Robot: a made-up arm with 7 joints.
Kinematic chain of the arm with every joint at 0, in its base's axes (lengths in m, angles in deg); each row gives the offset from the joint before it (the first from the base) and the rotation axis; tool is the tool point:
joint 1: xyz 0 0 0.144 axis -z
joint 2: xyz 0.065 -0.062 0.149 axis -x
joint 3: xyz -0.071 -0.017 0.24 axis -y
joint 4: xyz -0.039 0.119 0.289 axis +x
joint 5: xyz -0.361 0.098 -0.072 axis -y
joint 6: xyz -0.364 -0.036 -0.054 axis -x
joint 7: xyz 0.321 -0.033 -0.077 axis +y
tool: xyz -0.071 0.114 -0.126
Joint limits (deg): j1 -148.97..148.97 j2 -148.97..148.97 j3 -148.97..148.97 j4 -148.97..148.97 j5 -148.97..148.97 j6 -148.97..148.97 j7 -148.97..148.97
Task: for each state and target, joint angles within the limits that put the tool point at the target. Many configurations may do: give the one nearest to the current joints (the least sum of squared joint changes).
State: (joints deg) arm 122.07 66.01 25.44 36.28 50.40 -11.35 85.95
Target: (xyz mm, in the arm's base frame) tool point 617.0 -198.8 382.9
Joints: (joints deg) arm 148.97 38.32 0.67 38.46 64.39 -6.90 83.79
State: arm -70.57 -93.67 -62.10 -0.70 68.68 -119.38 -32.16
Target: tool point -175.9 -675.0 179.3
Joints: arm -25.94 -125.89 -23.23 -39.68 89.48 -108.79 -10.35
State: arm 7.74 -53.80 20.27 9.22 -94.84 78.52 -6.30
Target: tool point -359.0 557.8 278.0
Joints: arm 55.27 -39.14 50.93 4.92 -90.50 49.18 -5.17
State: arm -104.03 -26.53 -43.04 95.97 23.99 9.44 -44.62
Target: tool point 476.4 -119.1 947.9
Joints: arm -86.71 -65.20 -25.16 86.91 29.58 19.24 -49.89
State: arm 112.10 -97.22 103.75 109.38 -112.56 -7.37 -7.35
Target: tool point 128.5 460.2 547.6
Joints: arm 73.67 -131.30 93.56 100.47 -106.93 -7.09 -10.16
